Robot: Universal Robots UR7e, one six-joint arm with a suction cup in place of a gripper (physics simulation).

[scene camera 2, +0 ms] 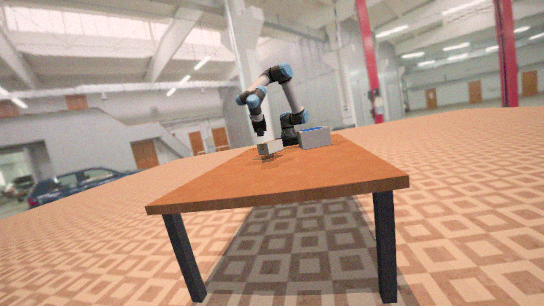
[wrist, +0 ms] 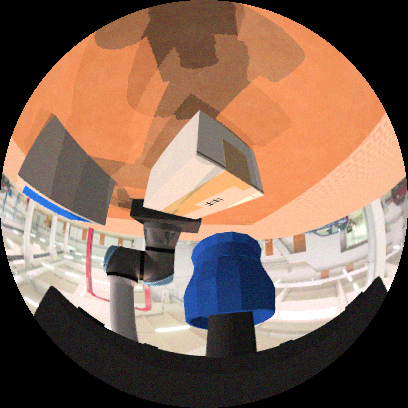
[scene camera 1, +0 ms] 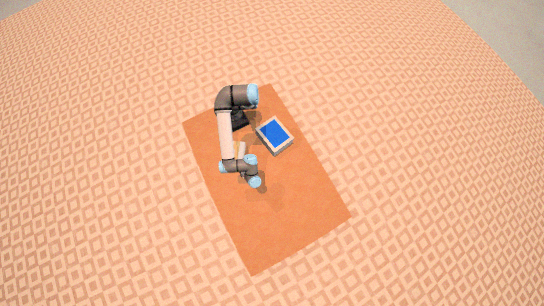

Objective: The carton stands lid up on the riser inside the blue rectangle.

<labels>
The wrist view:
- my suction cup
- carton: on the table
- riser: on the table
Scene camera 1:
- riser
</labels>
